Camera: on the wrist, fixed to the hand. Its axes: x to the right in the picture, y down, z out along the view.
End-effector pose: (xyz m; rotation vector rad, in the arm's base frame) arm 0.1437 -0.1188 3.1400 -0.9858 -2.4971 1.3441
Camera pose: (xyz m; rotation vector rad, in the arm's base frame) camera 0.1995 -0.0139 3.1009 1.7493 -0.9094 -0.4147
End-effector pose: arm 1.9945 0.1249 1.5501 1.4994 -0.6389 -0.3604
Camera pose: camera 2.0431 0.1732 1.6548 -0.8206 -2.3305 1.8309
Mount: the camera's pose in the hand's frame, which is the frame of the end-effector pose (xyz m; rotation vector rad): 0.0272 0.0982 -0.0726 -0.2728 0.4478 -3.0252
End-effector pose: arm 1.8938 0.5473 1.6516 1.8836 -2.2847 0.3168
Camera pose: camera 1.7916 0.5587 1.7228 2.0235 1.6023 -0.1417
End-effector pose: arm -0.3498 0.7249 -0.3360 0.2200 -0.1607 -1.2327
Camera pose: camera -0.2337 0.7359 -0.3814 -0.2158 -0.6416 1.9364
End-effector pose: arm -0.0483 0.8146 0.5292 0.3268 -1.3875 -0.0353
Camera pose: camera 0.0108 0.9174 0.5690 1.6603 0.6926 -2.2833
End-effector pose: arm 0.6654 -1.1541 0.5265 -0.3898 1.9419 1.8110
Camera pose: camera 0.5835 -1.2139 0.5998 -1.9371 -0.3315 -0.3757
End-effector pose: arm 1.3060 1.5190 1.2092 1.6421 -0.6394 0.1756
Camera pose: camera 1.2974 1.5756 1.3204 0.6516 2.1839 -1.5093
